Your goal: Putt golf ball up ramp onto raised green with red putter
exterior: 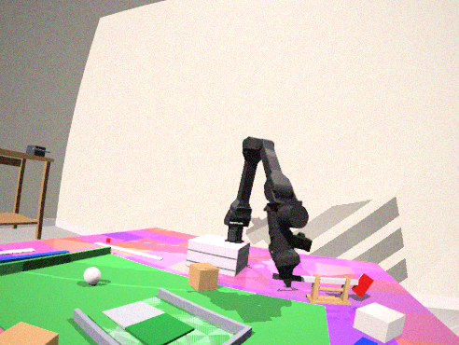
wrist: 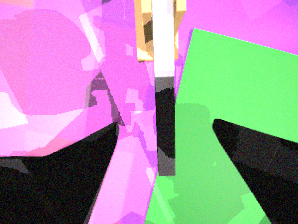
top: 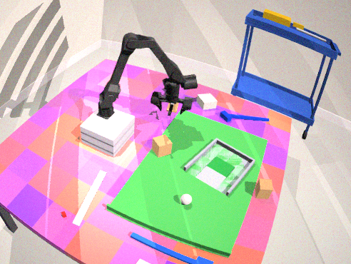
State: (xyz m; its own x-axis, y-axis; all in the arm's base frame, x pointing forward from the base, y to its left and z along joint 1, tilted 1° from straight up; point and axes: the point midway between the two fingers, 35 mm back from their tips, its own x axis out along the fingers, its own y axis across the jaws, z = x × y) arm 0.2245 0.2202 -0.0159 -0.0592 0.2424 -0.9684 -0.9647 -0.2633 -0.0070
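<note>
Now: the red putter 11 cm to the left of my gripper tip, 4 cm behind it and 1 cm above it. Also, from my gripper tip: green mat (26 cm ahead, 25 cm to the right, 5 cm below); white golf ball (43 cm to the right, 26 cm ahead, 2 cm below); white cube (23 cm to the left, 11 cm ahead, 3 cm below).
</note>
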